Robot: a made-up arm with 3 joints. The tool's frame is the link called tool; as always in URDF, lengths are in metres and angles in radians. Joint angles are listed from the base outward.
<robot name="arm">
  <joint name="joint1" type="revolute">
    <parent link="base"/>
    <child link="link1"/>
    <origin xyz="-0.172 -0.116 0.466" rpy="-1.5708 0 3.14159"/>
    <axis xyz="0 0 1"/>
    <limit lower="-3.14" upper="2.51"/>
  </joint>
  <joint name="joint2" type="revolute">
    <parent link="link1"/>
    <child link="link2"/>
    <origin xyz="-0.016 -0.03 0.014" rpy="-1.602 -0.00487 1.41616"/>
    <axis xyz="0 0 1"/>
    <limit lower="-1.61" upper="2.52"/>
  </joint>
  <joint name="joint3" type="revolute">
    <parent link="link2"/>
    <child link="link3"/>
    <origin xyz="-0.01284 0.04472 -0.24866" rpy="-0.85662 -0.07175 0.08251"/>
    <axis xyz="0 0 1"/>
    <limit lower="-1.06" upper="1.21"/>
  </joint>
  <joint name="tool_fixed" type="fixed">
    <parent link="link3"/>
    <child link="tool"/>
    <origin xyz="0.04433 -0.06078 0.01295" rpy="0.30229 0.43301 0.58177"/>
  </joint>
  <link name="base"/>
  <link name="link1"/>
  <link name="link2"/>
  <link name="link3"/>
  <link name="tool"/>
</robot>
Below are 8 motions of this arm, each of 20 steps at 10 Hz.
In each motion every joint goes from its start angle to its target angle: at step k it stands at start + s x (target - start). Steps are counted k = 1, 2, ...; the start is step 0. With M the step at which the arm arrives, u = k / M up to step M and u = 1 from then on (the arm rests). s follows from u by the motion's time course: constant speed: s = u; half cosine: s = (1 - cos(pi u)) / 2; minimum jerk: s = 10 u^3 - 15 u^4 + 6 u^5.
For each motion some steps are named. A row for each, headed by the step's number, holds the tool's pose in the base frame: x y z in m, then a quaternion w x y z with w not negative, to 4 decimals.
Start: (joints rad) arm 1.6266 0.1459 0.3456
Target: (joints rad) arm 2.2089 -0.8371 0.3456
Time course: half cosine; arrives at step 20
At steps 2, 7, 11, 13, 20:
2: -0.1769 -0.0992 0.2719 0.7778 -0.3741 0.3731 0.3403
7: -0.1412 -0.1109 0.2740 0.8389 -0.3517 0.3566 0.2133
11: -0.1028 -0.1272 0.2842 0.8981 -0.2947 0.3208 0.0614
13: -0.0867 -0.1355 0.2914 0.9196 -0.2557 0.2982 -0.0087
20: -0.0620 -0.1507 0.3067 0.9452 -0.1668 0.2502 -0.1272

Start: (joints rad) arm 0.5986 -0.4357 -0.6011
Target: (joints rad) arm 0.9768 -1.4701 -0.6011
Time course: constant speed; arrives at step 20
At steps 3, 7, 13, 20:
3: -0.3421 -0.1247 0.4176 0.6541 -0.3884 0.6162 -0.2041
7: -0.3367 -0.1234 0.4029 0.6300 -0.4030 0.5881 -0.3079
13: -0.3260 -0.1226 0.3815 0.5787 -0.4034 0.5401 -0.4590
20: -0.3100 -0.1232 0.3588 0.4965 -0.3725 0.4787 -0.6210

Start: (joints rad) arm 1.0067 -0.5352 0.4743
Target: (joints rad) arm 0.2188 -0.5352 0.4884
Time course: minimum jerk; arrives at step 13
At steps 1, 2, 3, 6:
1: -0.2791 -0.1312 0.2955 0.6206 -0.2072 0.7326 0.1876
2: -0.2824 -0.1312 0.2975 0.6134 -0.2053 0.7386 0.1897
3: -0.2897 -0.1312 0.3025 0.5969 -0.2009 0.7520 0.1944
6: -0.3292 -0.1311 0.3396 0.4887 -0.1717 0.8262 0.2216

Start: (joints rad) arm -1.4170 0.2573 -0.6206
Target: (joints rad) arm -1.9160 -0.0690 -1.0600
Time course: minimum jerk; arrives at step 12
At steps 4, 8, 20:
4: -0.1010 -0.1349 0.6323 0.1264 0.0393 -0.9518 -0.2768
8: -0.0381 -0.1300 0.6023 0.2127 0.1945 -0.9180 -0.2724
20: -0.0183 -0.1257 0.5871 0.2378 0.2487 -0.8948 -0.2844

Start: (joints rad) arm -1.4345 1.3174 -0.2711
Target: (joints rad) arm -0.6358 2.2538 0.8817
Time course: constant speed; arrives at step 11
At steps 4, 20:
4: -0.1654 -0.1000 0.6608 0.0848 0.7025 0.4171 0.5704
20: -0.2454 -0.1264 0.7036 0.0605 0.5246 -0.1894 0.8278

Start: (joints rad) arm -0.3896 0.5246 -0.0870
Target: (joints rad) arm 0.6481 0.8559 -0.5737
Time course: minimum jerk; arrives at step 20
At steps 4, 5, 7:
4: -0.3199 -0.1119 0.5665 0.2949 0.0863 0.8050 0.5076
5: -0.3234 -0.1130 0.5603 0.3217 0.0744 0.7963 0.5069
7: -0.3325 -0.1164 0.5418 0.3974 0.0412 0.7665 0.5029

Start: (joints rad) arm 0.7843 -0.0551 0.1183
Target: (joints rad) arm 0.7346 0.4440 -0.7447
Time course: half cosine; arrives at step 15
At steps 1, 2, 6, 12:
1: -0.3178 -0.1160 0.3536 0.6302 -0.2343 0.6764 0.3006
2: -0.3183 -0.1164 0.3559 0.6371 -0.2363 0.6706 0.2976
6: -0.3248 -0.1213 0.3774 0.7012 -0.2466 0.6136 0.2665
12: -0.3430 -0.1376 0.4120 0.8096 -0.2243 0.5059 0.1955

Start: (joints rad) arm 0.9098 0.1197 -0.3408
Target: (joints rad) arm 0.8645 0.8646 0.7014
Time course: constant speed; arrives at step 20
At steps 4, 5, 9, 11, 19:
4: -0.3123 -0.1168 0.3568 0.7263 -0.2487 0.5448 0.3375
5: -0.3121 -0.1137 0.3547 0.7096 -0.2432 0.5448 0.3749
9: -0.3152 -0.0994 0.3482 0.6305 -0.2234 0.5334 0.5177
11: -0.3189 -0.0916 0.3463 0.5839 -0.2150 0.5212 0.5841
19: -0.3484 -0.0634 0.3493 0.3597 -0.1937 0.4315 0.8043

